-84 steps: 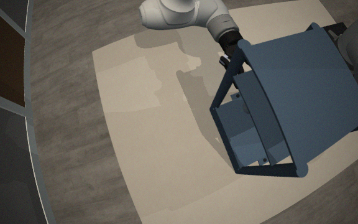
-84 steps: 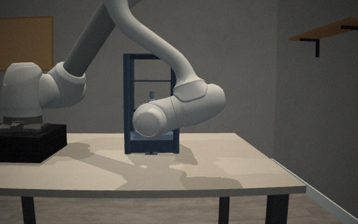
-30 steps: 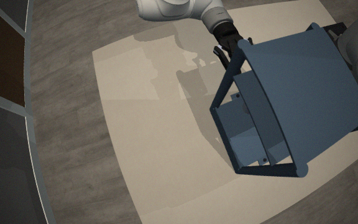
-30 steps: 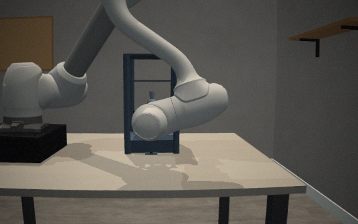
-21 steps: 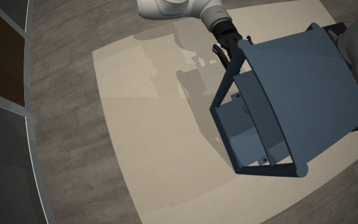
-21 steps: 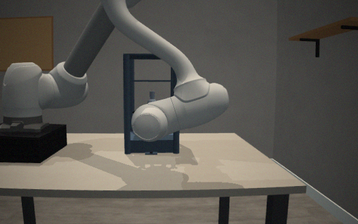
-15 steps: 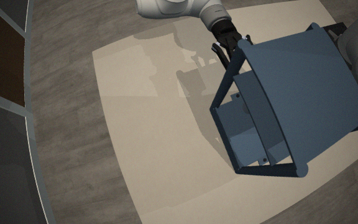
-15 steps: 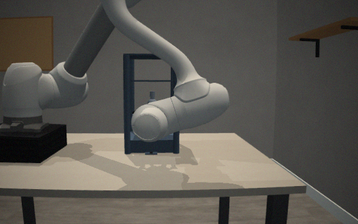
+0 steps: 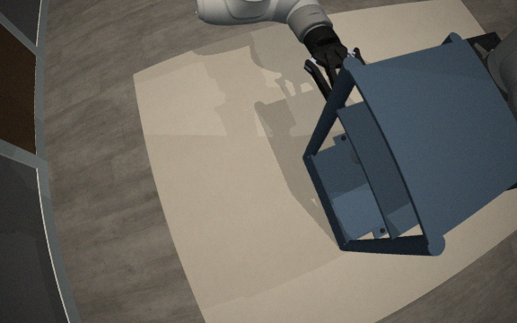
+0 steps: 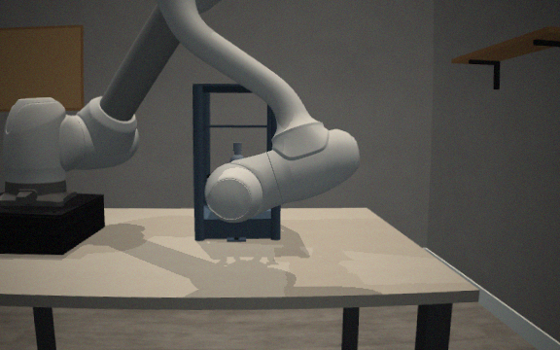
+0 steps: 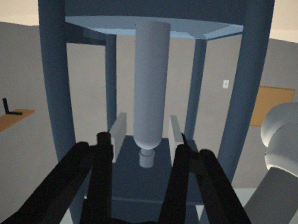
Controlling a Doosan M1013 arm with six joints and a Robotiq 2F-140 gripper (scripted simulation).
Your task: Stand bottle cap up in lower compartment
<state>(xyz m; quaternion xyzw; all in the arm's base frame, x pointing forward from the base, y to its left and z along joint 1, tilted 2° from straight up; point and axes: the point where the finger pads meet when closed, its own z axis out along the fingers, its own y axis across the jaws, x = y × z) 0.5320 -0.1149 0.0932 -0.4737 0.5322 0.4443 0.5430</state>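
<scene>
My hand is 2 cm short of the shelving unit, 12 cm to the right of it and 3 cm below it.
</scene>
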